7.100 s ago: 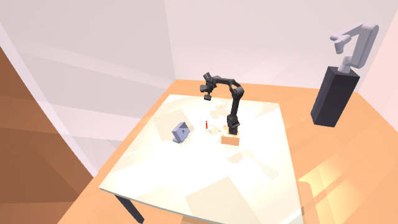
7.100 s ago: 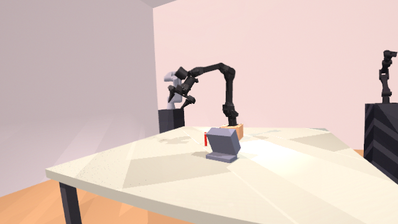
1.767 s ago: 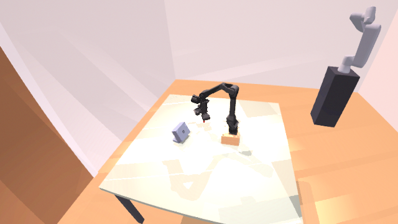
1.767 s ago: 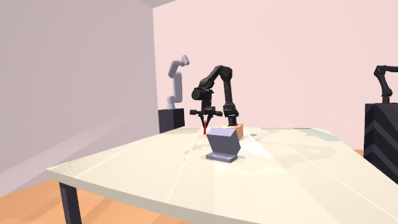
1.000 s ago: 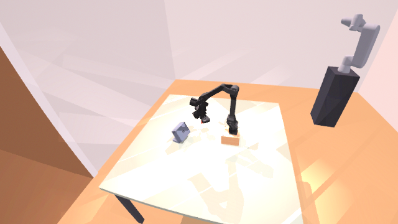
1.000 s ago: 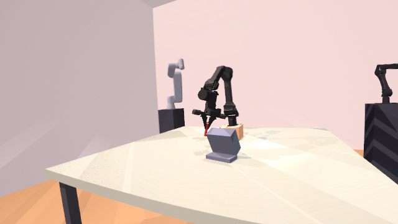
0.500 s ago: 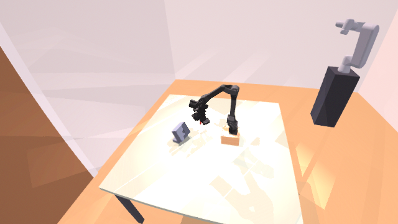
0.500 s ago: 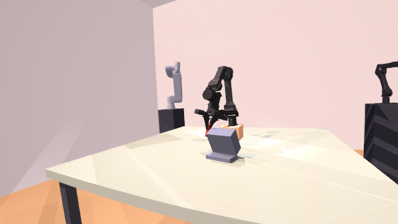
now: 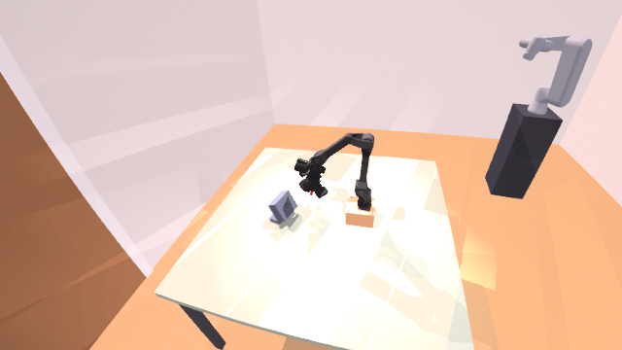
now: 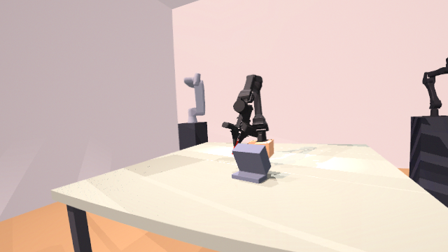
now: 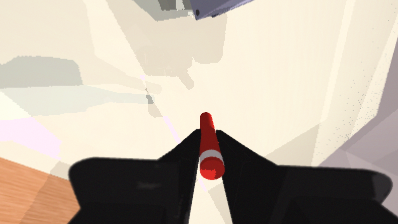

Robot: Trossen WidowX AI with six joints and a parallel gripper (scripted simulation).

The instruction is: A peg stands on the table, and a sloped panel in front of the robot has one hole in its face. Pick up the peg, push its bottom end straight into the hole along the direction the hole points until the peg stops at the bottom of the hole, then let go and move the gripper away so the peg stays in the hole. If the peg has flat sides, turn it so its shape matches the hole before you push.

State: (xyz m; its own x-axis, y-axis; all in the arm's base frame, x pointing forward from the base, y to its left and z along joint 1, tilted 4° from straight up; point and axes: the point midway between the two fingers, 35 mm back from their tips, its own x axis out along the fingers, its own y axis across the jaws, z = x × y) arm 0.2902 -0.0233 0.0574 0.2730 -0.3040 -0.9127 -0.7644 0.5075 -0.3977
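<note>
The grey-blue sloped panel is 120 mm ahead of my gripper tip, 130 mm to the left of it and 30 mm below it. The rest, counted from my gripper tip: red peg 20 mm above.
</note>
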